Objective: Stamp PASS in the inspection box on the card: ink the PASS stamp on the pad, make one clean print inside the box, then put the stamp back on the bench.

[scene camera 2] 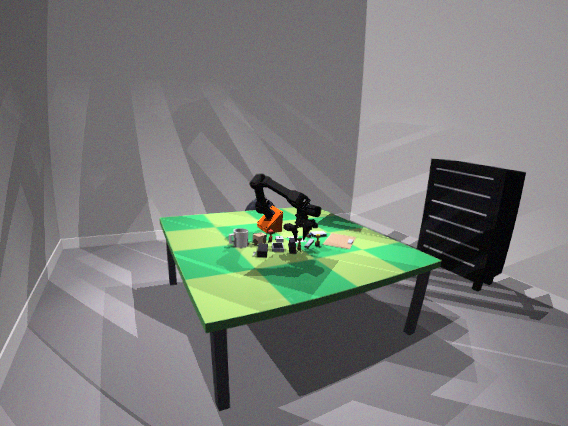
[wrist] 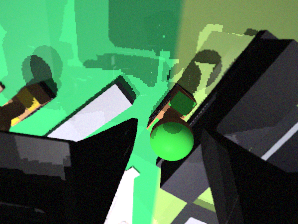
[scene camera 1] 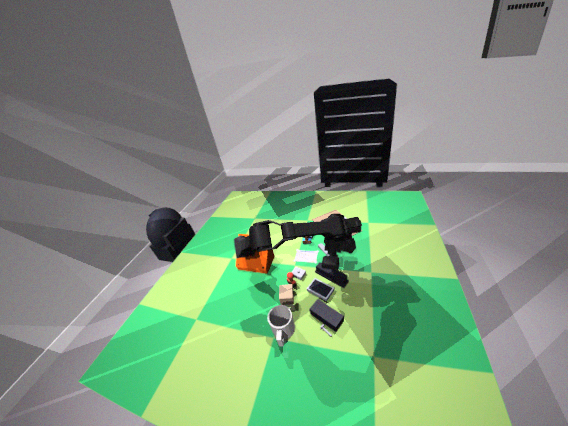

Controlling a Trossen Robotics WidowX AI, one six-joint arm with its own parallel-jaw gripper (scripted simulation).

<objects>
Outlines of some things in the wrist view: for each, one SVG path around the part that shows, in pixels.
My gripper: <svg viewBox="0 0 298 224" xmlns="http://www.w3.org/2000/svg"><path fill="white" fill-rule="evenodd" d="M204 127L201 135L202 157L219 224L298 224L298 172L287 173L258 157L253 152L248 152L212 128ZM138 119L130 118L76 142L67 139L0 130L0 224L105 224L134 148Z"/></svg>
A green-knobbed pass stamp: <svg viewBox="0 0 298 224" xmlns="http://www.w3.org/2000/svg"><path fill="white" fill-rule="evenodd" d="M178 83L174 85L151 114L146 128L151 132L150 144L153 151L159 157L169 161L184 158L190 153L194 145L193 131L184 119L197 106L194 95Z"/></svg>
</objects>
